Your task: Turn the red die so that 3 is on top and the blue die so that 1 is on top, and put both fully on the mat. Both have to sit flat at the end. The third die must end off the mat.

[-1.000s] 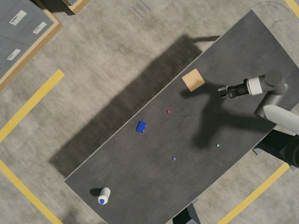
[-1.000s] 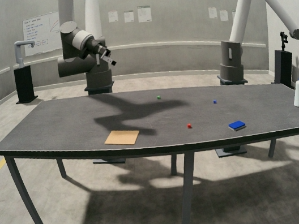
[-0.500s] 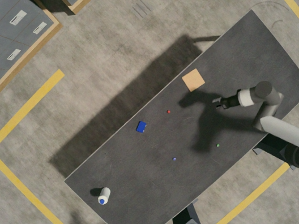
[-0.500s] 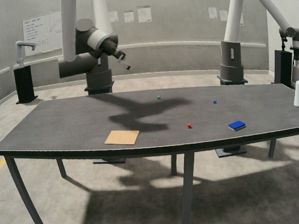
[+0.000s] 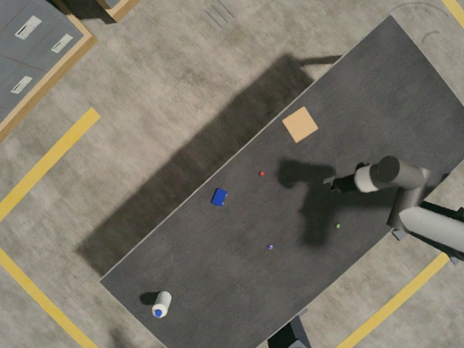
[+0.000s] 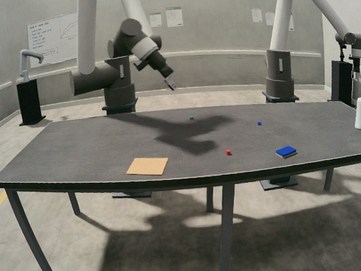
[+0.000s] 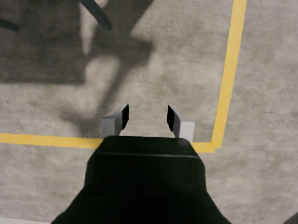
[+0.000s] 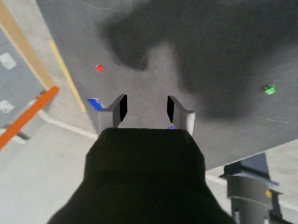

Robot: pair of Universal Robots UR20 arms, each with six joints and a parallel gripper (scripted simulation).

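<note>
Right now the green die is 280 mm behind my right hand, 70 mm to the left of it and 240 mm below it. Also, from my right hand: tan mat (290 mm ahead, 100 mm to the right, 250 mm below); blue die (130 mm behind, 430 mm to the left, 240 mm below); red die (220 mm ahead, 220 mm to the left, 240 mm below).
</note>
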